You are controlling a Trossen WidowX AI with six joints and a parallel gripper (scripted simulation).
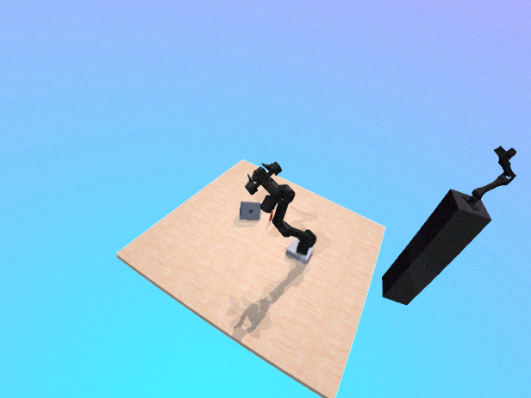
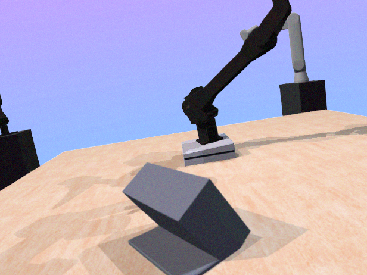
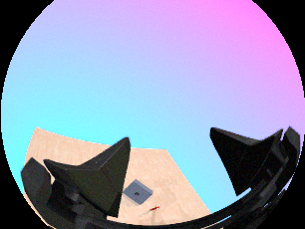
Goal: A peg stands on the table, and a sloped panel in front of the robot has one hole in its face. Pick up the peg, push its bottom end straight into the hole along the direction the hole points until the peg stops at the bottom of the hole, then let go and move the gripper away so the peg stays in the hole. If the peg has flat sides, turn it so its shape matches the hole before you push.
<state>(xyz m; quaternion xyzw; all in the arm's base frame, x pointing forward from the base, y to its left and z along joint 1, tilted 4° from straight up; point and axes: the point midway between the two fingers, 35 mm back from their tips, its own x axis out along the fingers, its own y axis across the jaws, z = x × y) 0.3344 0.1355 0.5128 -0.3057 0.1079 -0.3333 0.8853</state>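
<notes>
Right now my gripper tip is 110 mm past the red peg, 280 mm to the left of it and 500 mm above it. From my gripper tip the other things lie so: grey sloped panel 40 mm ahead, 250 mm to the right, 510 mm below.
</notes>
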